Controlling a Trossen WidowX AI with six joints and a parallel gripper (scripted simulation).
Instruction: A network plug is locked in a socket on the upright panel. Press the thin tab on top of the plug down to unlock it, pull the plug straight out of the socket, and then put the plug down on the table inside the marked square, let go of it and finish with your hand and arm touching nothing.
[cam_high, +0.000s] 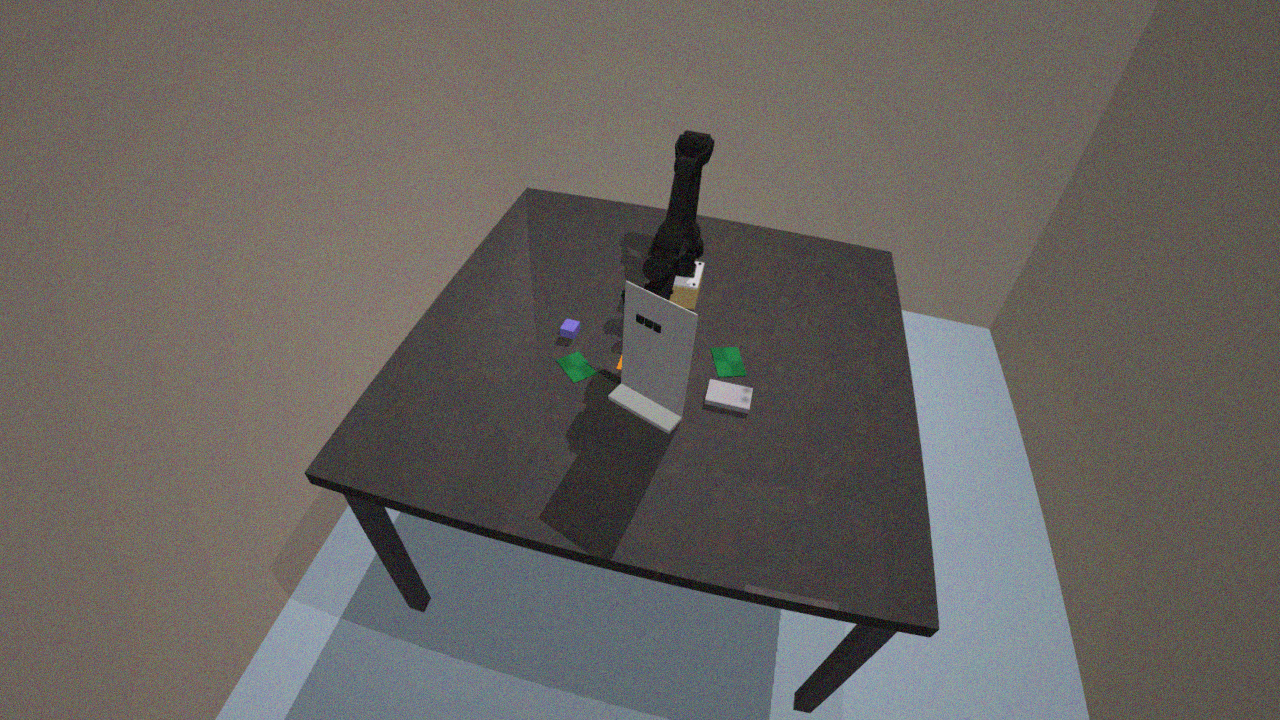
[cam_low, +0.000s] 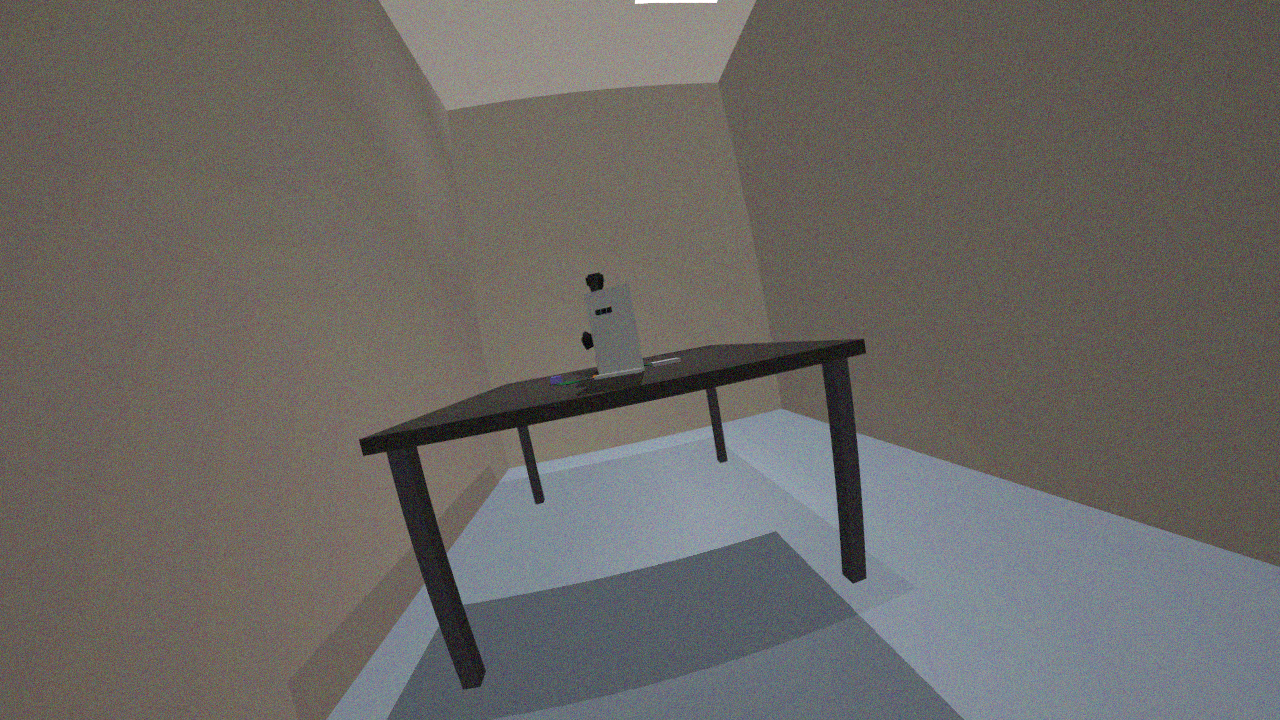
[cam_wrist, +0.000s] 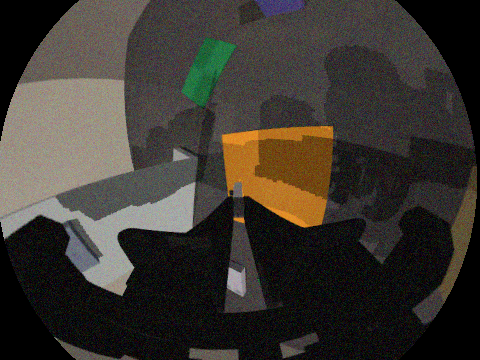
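Now: the orange square patch 10 mm behind my gripper tip and 50 mm below it. Also, from my gripper tip: purple cube: 60 mm behind, 200 mm to the right, 40 mm below; grey tile: 80 mm ahead, 220 mm to the left, 40 mm below; upright white panel: 140 mm ahead, 30 mm to the left, 90 mm above.
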